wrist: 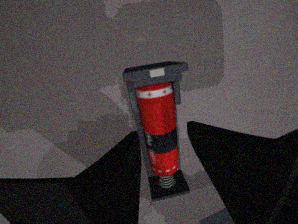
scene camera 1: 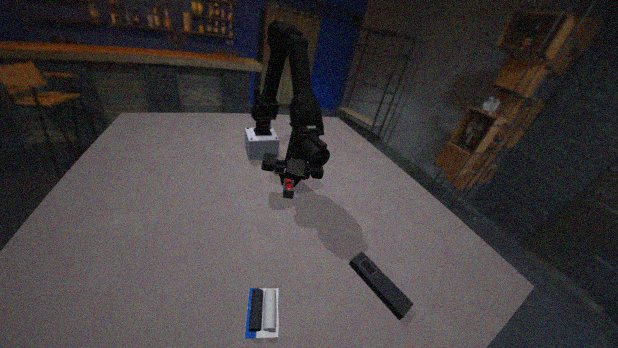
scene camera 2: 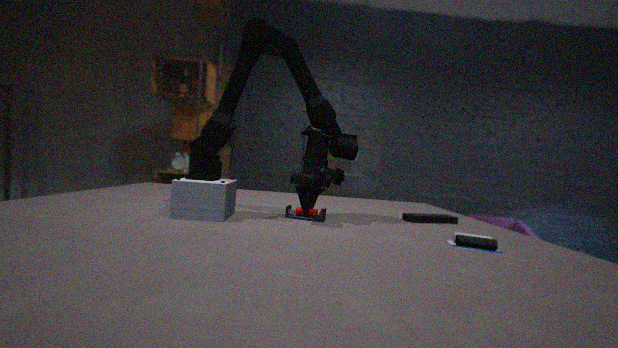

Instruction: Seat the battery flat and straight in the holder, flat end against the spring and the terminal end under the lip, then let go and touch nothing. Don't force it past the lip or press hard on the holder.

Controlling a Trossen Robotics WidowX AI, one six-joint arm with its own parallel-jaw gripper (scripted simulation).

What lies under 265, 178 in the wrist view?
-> My gripper.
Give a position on a battery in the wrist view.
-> At 156, 103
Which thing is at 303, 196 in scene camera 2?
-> My gripper.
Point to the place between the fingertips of my gripper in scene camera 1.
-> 287, 185
